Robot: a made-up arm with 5 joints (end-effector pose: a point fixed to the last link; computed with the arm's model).
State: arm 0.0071 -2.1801 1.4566 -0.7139 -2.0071
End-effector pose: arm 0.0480 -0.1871 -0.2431 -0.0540 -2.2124 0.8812
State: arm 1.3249 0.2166 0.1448 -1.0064 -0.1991
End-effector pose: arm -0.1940 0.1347 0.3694 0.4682 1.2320 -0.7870
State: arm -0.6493 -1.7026 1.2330 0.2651 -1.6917
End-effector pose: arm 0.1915 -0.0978 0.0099 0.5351 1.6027 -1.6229
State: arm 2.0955 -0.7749 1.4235 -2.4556 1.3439
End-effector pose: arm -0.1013 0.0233 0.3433 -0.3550 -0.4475 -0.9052
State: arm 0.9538 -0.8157 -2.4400 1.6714 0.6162
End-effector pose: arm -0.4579 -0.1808 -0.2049 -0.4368 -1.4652 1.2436
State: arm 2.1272 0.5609 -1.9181 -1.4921 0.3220
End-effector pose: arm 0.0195 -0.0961 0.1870 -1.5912 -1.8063 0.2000
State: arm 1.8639 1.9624 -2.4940 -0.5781 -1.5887
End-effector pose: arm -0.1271 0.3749 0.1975 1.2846 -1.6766 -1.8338
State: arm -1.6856 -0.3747 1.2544 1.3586 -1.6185
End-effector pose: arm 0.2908 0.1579 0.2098 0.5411 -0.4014 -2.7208
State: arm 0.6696 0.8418 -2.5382 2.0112 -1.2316
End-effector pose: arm -0.0520 -0.1266 -0.0040 0.6014 -0.9129 1.2862
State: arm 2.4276 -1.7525 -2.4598 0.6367 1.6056
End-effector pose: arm -0.4788 0.0194 0.7249 0.5387 -0.6893 1.4210
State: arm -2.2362 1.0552 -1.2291 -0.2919 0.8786
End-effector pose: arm 0.2178 0.0906 -0.0317 -1.6298 -0.5639 0.4803
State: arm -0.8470 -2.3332 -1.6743 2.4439 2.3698
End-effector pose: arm 0.3992 0.2345 -0.2983 -1.4067 -1.0399 0.4125
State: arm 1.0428 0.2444 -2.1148 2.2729 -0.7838
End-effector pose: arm -0.2384 -0.2299 0.0071 0.1191 -1.3141 0.8751
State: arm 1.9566 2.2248 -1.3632 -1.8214 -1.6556
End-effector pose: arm -0.2052 0.3929 0.3652 2.7768 -1.2460 -0.0506
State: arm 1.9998 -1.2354 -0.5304 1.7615 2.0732
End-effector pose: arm -0.2976 -0.0137 0.6128 1.3928 1.2173 2.0806
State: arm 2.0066 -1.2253 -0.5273 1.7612 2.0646
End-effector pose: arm -0.2933 -0.0144 0.6144 1.3953 1.2309 2.0796
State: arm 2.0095 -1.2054 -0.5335 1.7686 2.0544
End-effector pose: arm -0.2928 -0.0169 0.6153 1.3770 1.2481 2.0999
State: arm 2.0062 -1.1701 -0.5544 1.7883 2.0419
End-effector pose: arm -0.2981 -0.0224 0.6148 1.3247 1.2694 2.1533
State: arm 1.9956 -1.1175 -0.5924 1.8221 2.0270
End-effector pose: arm -0.3099 -0.0320 0.6119 1.2296 1.2919 2.2429
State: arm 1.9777 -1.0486 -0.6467 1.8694 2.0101
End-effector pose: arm -0.3274 -0.0465 0.6052 1.0878 1.3100 2.3628
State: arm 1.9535 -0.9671 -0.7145 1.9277 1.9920
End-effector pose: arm -0.3481 -0.0660 0.5933 0.9006 1.3163 2.5002
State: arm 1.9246 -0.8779 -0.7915 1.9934 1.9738
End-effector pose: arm -0.3690 -0.0896 0.5753 0.6759 1.3046 2.6393
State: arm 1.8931 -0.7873 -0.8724 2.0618 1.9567
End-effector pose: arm -0.3871 -0.1153 0.5518 0.4292 1.2720 2.7643
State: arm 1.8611 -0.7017 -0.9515 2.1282 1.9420
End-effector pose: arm -0.4006 -0.1403 0.5246 0.1807 1.2211 2.8641
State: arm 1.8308 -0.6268 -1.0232 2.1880 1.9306
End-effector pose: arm -0.4090 -0.1622 0.4967 0.0474 -1.1496 -2.9082
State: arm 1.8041 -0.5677 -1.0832 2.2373 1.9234
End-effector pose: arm -0.4137 -0.1794 0.4714 0.2319 -1.0710 -2.9007
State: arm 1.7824 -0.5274 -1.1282 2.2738 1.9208
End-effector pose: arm -0.4166 -0.1911 0.4511 0.3650 -1.0119 -2.8900
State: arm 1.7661 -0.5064 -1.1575 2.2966 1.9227
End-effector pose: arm -0.4193 -0.1978 0.4370 0.4477 -0.9763 -2.8817
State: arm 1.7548 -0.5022 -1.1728 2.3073 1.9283
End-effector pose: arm -0.4229 -0.2004 0.4288 0.4879 -0.9625 -2.8784
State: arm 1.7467 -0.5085 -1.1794 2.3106 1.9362
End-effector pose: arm -0.4271 -0.2005 0.4243 0.5020 -0.9627 -2.8790
